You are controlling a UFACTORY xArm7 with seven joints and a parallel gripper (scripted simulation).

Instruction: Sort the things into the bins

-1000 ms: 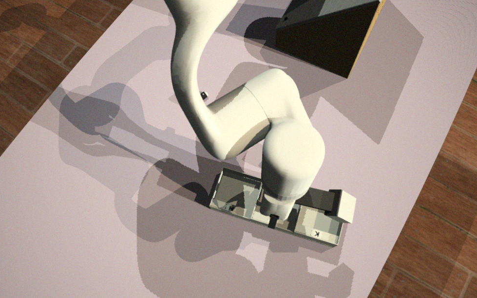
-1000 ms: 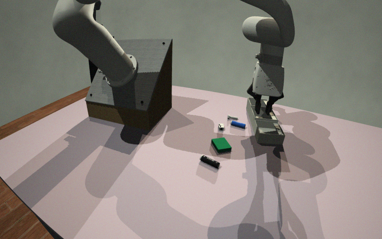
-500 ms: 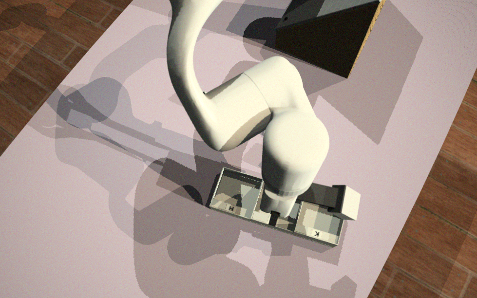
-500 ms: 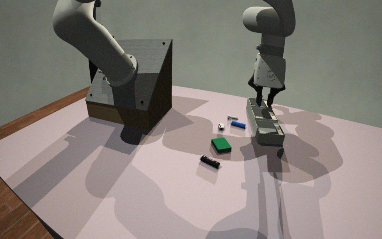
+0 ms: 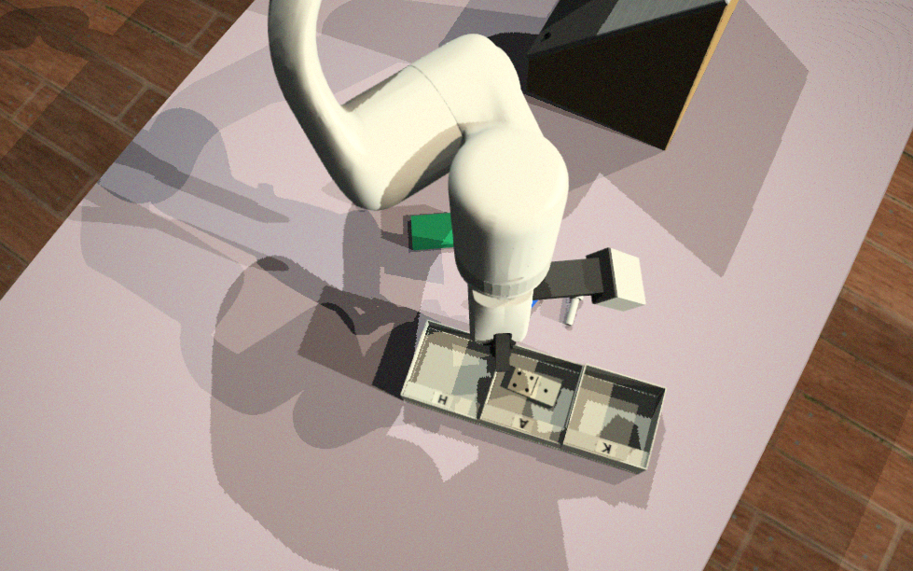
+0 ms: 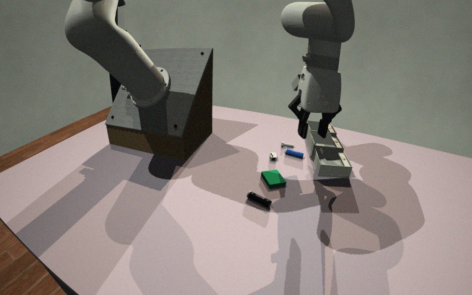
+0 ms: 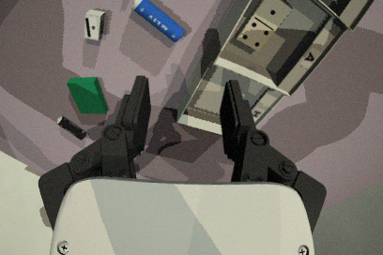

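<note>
Right now the green block is 8 cm behind my hand, 11 cm to the right of it and 8 cm below it. Also, from my hand: three-part bin row (5 cm ahead, 6 cm to the left, 6 cm below); then domino (4 cm ahead, 6 cm to the left, 7 cm below); then blue battery (4 cm behind, 1 cm to the left, 8 cm below).
</note>
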